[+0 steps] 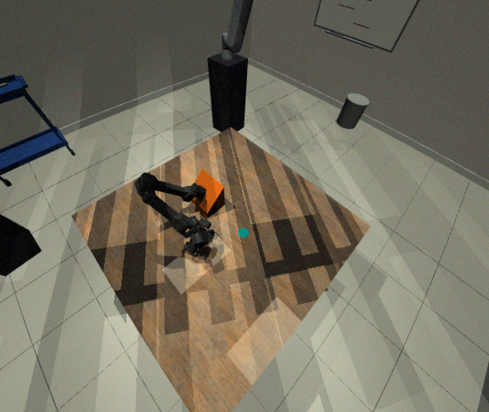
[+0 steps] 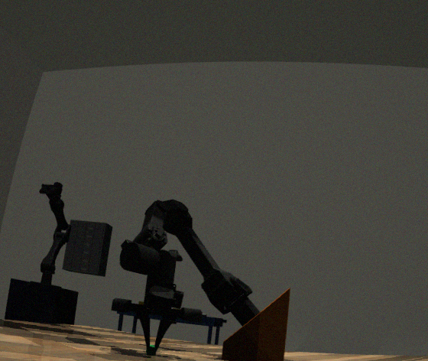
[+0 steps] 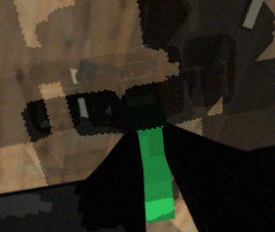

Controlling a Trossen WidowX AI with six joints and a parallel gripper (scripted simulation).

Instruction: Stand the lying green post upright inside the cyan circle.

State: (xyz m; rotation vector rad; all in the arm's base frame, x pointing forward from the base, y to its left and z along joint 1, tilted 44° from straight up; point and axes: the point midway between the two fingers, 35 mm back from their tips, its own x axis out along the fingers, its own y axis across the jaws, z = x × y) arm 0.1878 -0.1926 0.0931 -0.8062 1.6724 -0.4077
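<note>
My gripper tip is now 21 cm to the right of the cyan circle, 14 cm short of it and 1 cm above it. From my gripper tip the other things lie so: green post: 2 cm behind, 1 cm to the right.
</note>
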